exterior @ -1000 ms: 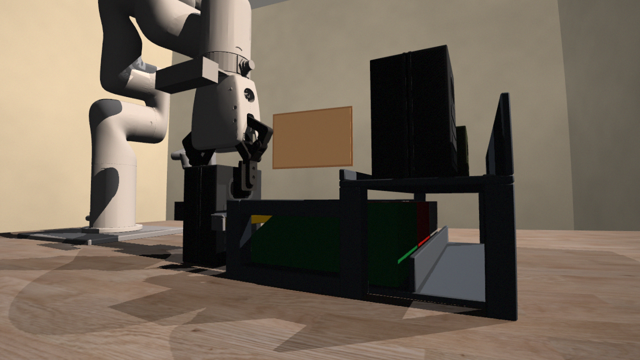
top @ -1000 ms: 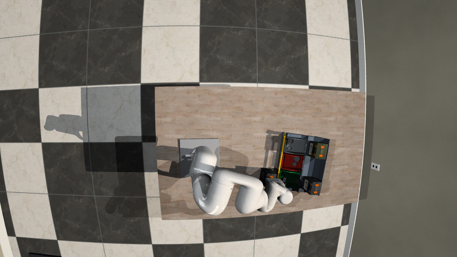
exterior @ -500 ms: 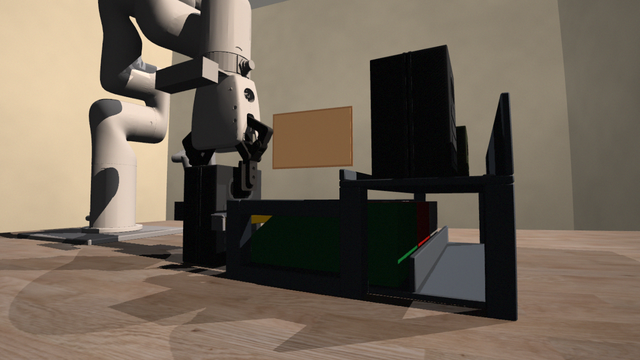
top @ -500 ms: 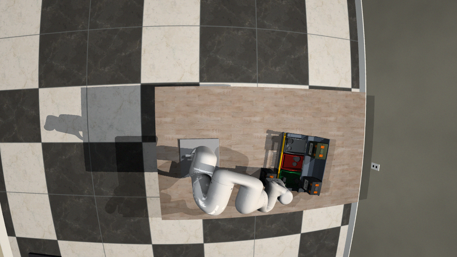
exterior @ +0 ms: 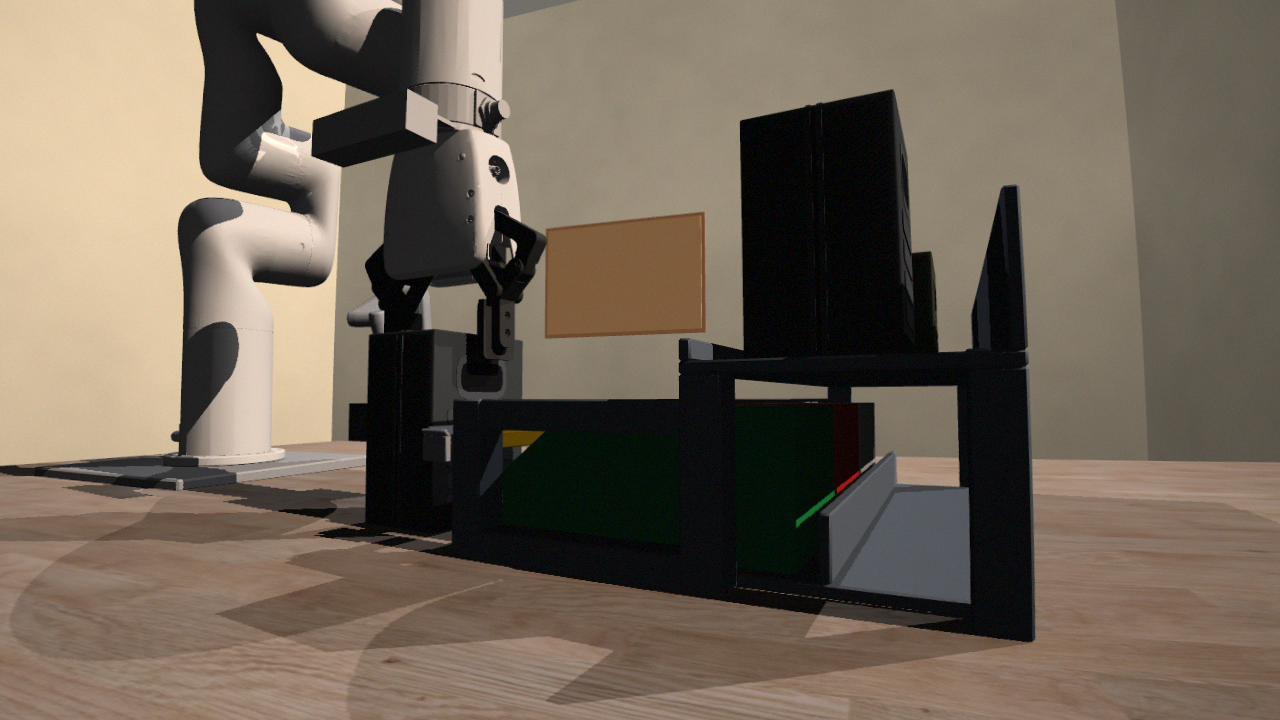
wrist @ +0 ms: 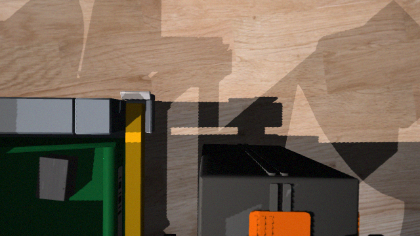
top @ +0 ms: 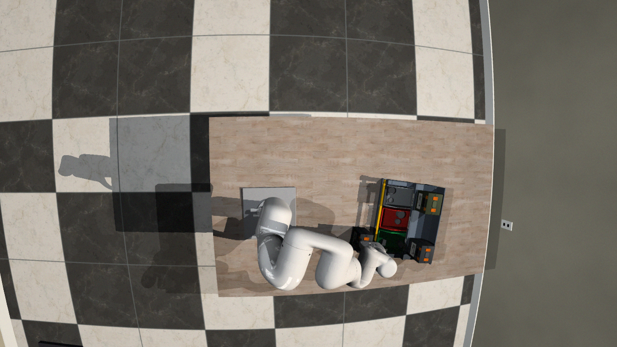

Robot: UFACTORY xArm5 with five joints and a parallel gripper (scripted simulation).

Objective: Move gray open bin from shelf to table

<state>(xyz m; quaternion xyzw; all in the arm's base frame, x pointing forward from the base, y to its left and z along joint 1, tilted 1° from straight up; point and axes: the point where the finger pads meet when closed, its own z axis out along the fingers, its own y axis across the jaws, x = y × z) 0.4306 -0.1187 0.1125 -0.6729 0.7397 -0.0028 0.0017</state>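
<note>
My gripper is now 60 mm above the dark box. The rest, counted from my hand: red bin (190 mm ahead, 90 mm to the left, 80 mm below); then yellow bar (90 mm ahead, 100 mm to the left, 60 mm below); then green bin (180 mm ahead, 20 mm to the right, 80 mm below).
</note>
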